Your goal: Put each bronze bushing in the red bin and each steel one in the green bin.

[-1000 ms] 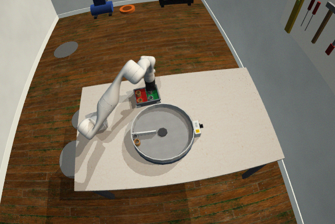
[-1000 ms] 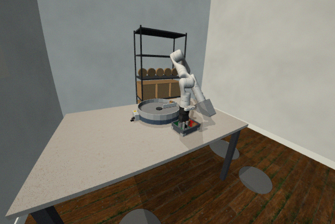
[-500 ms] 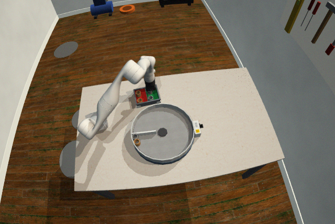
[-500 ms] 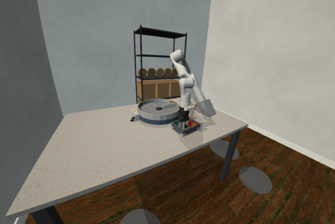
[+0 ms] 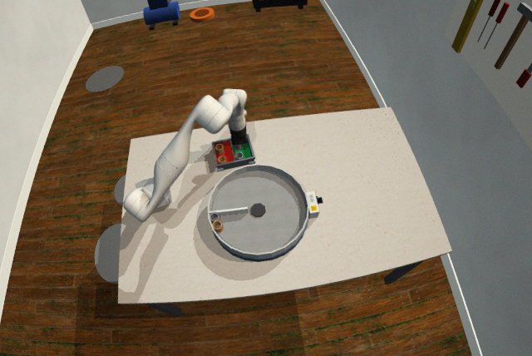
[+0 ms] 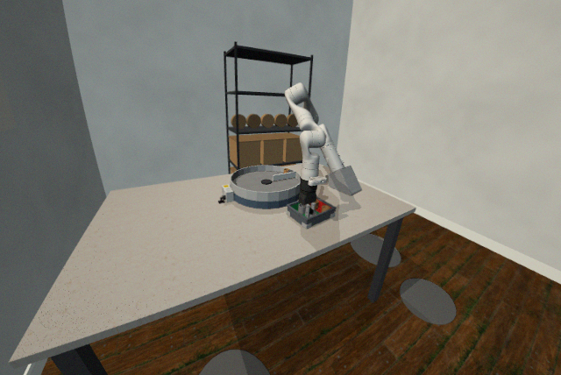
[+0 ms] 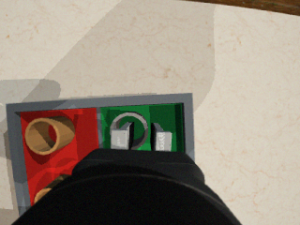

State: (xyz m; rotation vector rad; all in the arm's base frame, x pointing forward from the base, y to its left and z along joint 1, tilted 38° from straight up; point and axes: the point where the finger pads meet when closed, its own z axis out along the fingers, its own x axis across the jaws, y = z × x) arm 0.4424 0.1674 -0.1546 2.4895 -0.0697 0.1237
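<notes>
The bin lies 4 cm to the right of my hand, 4 cm behind it and 2 cm below it. Round my hand: grey turntable 38 cm to the right, 1 cm ahead, 1 cm above.
</notes>
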